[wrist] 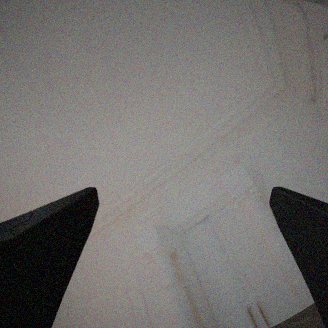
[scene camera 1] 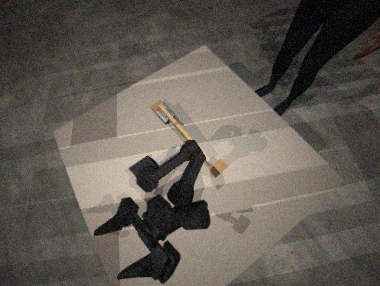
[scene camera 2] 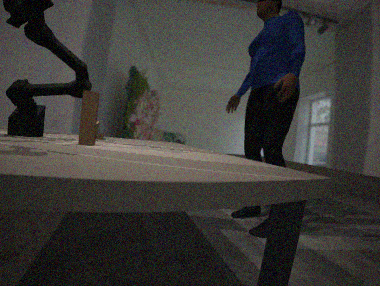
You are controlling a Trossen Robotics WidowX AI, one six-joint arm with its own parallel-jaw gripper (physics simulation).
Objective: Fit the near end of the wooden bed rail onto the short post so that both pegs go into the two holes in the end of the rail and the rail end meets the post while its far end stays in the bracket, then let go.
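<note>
The wooden bed rail (scene camera 1: 180,128) lies diagonally on the table in scene camera 1. Its far end is at the grey bracket (scene camera 1: 163,115) beside a wooden block. Its near end is by the short post (scene camera 1: 220,166) (scene camera 2: 89,117); whether they touch, and the pegs and holes, are too small to tell. The arm's elbow hides part of the rail near that end. My gripper (scene camera 1: 108,255) (wrist: 185,196) is open and empty, with its fingers wide apart. It is well away from the rail and post, toward the lower left in scene camera 1. The rail does not show in the wrist view.
The black arm (scene camera 1: 190,172) (scene camera 2: 55,89) bends over the rail near the post. Its base (scene camera 1: 144,173) (scene camera 2: 27,120) stands on the table (scene camera 1: 197,67) (scene camera 2: 200,194). A person (scene camera 1: 300,65) (scene camera 2: 275,55) stands beyond the table edge.
</note>
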